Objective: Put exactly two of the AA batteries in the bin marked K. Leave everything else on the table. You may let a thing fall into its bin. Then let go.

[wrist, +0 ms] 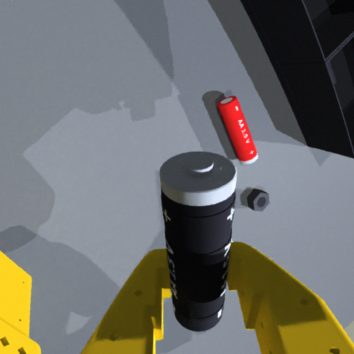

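Note:
A black AA battery point(198, 240) with a silver plus end stands between the two yellow jaws in the wrist view, its plus end pointing away from the jaws. My gripper point(199, 265) is shut on this black battery, with a jaw pressing on each side, and holds it above the table. A red AA battery point(239, 130) lies on the grey table beyond the held battery, right of the middle. No letter K shows on any bin in this view.
A dark hex nut point(258, 199) lies on the table point(115, 175) below the red battery. A black walled container with compartments point(295, 75) stands at the upper right. Shadows fall across the table at the left and top.

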